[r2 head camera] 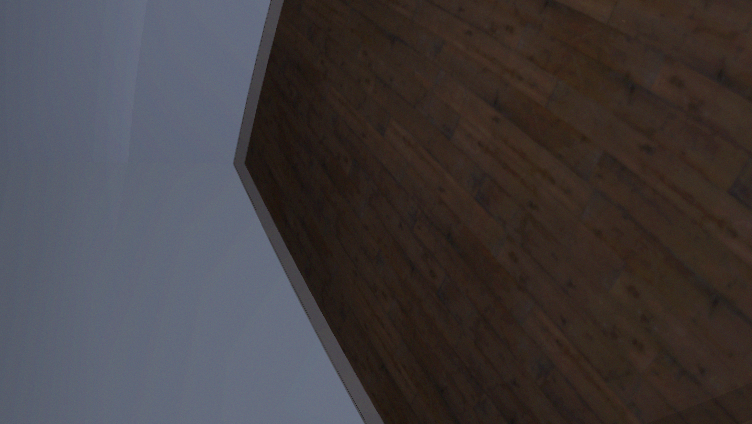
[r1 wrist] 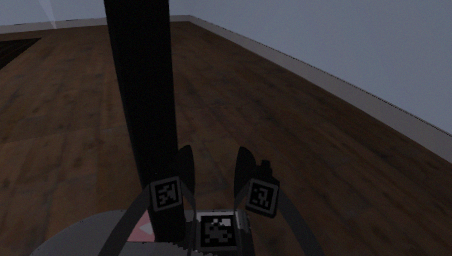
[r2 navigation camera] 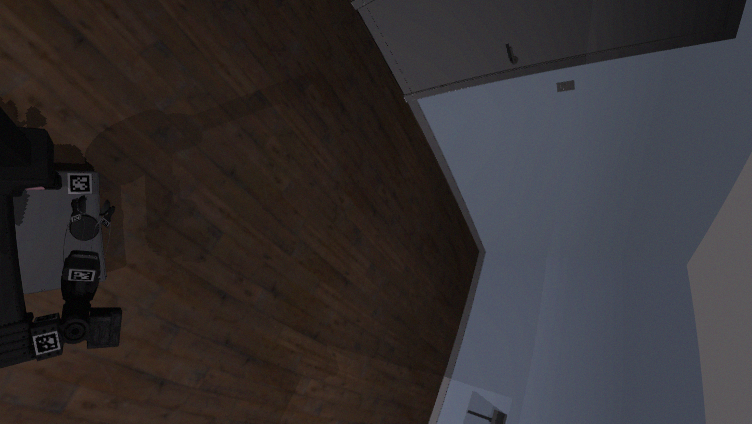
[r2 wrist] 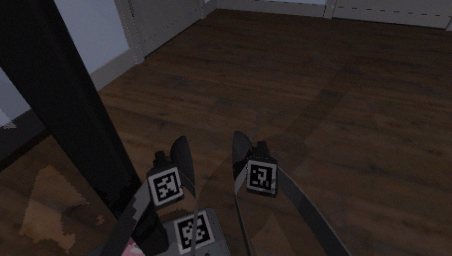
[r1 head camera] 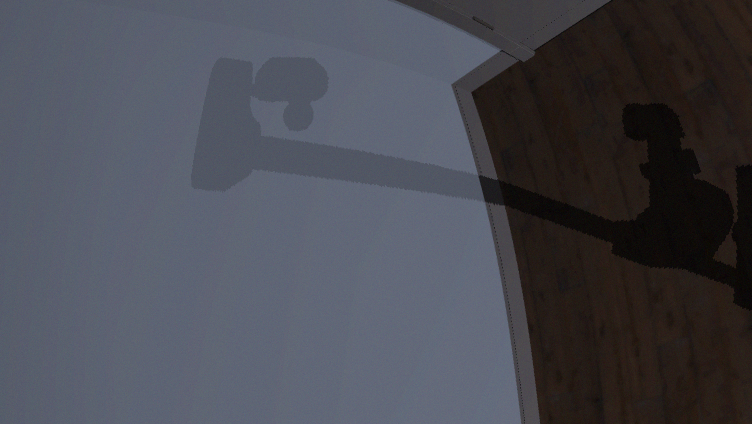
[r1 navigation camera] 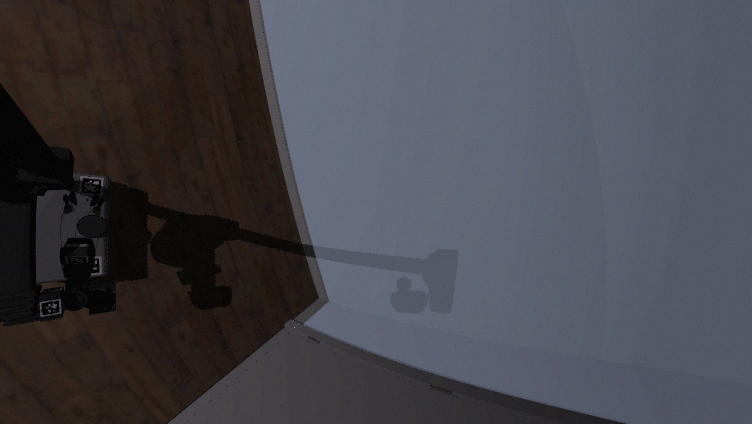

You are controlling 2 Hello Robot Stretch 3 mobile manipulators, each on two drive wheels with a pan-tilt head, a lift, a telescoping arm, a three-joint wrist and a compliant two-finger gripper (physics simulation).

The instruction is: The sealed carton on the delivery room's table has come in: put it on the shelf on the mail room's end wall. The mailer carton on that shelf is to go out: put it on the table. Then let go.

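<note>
The r1 gripper [r1 navigation camera: 82, 200] [r1 wrist: 215, 150] is open, its fingertips apart with bare floor showing between them, folded in over its own base. The r2 gripper [r2 navigation camera: 93, 202] [r2 wrist: 210, 136] is also open and empty over its own base. The sealed carton, the mailer carton and the table do not show in these views. A small dark bracket-like part [r2 navigation camera: 497, 416] sticks out from the wall at the bottom edge of the r2 navigation view; I cannot tell whether it belongs to the shelf.
A closed grey door [r1 navigation camera: 337, 389] stands beside a pale wall [r1 head camera: 315, 289] [r1 navigation camera: 447, 131] close to r1. The r2 navigation view shows another door [r2 navigation camera: 579, 31] with a handle [r2 navigation camera: 510, 54], and a wall corner. Black masts [r1 wrist: 145, 100] [r2 wrist: 75, 105] rise beside the grippers.
</note>
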